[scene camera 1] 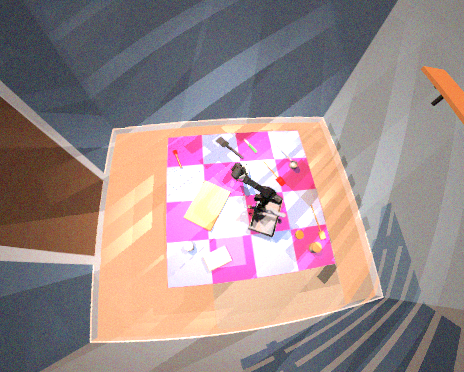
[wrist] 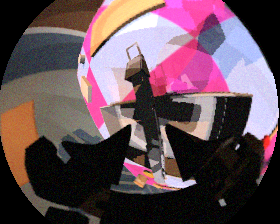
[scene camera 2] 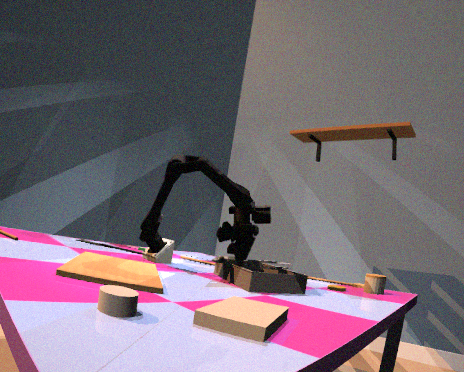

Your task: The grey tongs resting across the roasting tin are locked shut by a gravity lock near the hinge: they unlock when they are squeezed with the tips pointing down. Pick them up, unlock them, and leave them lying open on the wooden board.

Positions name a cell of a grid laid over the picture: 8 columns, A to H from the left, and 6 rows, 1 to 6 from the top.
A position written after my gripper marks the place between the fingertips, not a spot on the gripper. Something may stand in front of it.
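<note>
Scene camera 2: my gripper (scene camera 2: E5), roasting tin (scene camera 2: E5), flat tan block (scene camera 2: E6), wooden board (scene camera 2: B5). Wrist view: my gripper (wrist: E4), roasting tin (wrist: F4). Wooden board (scene camera 1: D4) as well.
</note>
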